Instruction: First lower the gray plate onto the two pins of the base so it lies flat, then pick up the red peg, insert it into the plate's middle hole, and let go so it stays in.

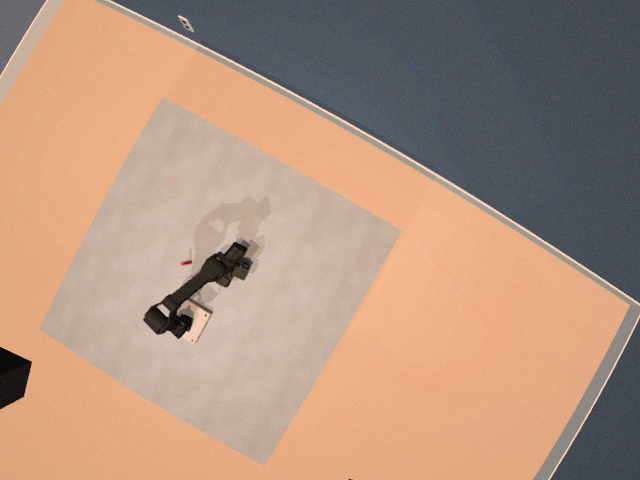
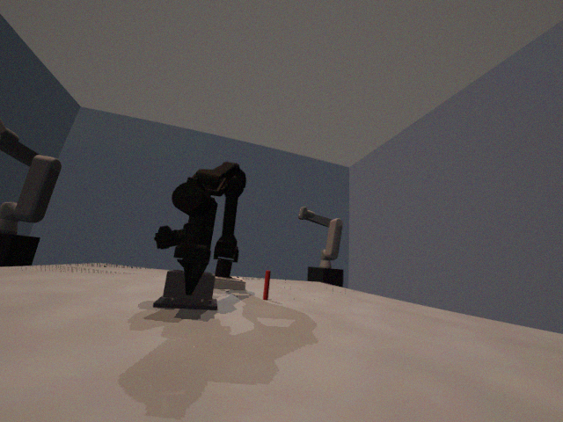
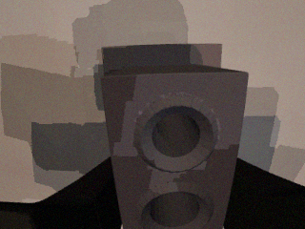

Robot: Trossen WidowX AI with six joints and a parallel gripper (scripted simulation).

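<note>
The flat base is 20 mm below my gripper tip. Round my gripper tip: red peg 70 mm behind, 210 mm to the left, 20 mm above; then gray plate 30 mm above.
</note>
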